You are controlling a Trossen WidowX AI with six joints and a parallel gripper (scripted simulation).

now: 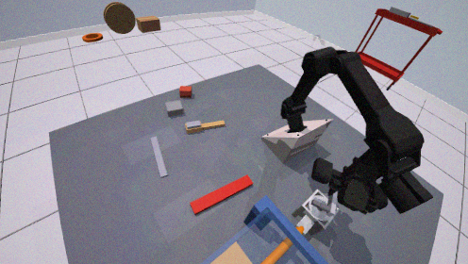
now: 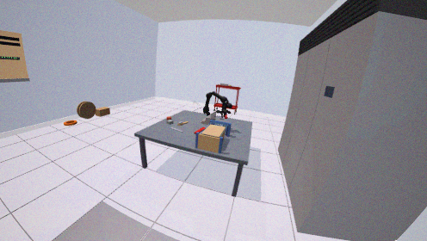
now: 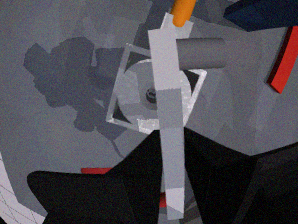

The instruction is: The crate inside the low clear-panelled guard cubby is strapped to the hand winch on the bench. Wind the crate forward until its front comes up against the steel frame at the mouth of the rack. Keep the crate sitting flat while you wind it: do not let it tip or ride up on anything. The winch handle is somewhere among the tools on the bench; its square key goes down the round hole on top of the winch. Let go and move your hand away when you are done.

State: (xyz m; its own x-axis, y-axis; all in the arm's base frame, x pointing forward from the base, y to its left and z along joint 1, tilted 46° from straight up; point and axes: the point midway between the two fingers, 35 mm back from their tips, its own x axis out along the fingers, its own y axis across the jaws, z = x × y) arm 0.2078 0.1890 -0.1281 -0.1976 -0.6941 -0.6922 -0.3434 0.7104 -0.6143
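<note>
Now: the red knob 6 cm behind my gripper tip, 2 cm to the left of it and 1 cm above it. Round my gripper tip: hand winch 13 cm below, 1 cm behind; winch handle 1 cm behind, 1 cm above; blue frame 16 cm ahead, 5 cm below.
</note>
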